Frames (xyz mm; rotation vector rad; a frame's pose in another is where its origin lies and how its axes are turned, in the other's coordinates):
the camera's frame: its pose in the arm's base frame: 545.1 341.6 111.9 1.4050 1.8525 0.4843
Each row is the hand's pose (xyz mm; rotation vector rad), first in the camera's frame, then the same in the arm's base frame.
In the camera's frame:
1: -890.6 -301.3 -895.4 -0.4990 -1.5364 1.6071
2: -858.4 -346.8 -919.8 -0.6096 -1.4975 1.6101
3: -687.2 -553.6 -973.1 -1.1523 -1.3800 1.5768
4: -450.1 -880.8 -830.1 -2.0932 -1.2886 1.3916
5: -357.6 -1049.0 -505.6 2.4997 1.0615 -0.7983
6: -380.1 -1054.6 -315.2 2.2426 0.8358 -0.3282
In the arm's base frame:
1: -216.5 -467.2 783.7 1.7112 -0.7355 0.2949
2: -268.3 -448.6 757.7 1.6572 -0.7408 0.3875
3: -463.3 -348.7 593.7 1.3119 -0.8097 0.7447
4: -597.7 -253.3 198.0 0.5582 -1.0261 1.1028
5: -475.5 -266.1 -158.4 -0.3190 -1.2986 1.1486
6: -333.9 -315.0 -278.2 -0.8659 -1.4457 1.0181

